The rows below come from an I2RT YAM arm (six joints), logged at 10 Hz.
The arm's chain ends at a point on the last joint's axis. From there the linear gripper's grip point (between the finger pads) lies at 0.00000 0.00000 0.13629 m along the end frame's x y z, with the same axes.
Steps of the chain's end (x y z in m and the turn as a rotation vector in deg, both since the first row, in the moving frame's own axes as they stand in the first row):
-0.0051, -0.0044, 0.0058, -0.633, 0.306, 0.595
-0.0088, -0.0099, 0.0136, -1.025, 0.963, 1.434
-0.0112, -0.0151, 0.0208, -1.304, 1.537, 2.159
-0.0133, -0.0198, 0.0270, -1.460, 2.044, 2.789
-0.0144, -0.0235, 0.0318, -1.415, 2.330, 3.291
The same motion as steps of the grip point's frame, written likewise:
-0.0044, -0.0029, 0.0058, -0.633, 0.306, 0.595
-0.0065, -0.0074, 0.0136, -1.025, 0.963, 1.434
-0.0076, -0.0119, 0.0207, -1.304, 1.537, 2.159
-0.0085, -0.0162, 0.0269, -1.460, 2.044, 2.789
-0.0090, -0.0200, 0.0316, -1.415, 2.330, 3.291

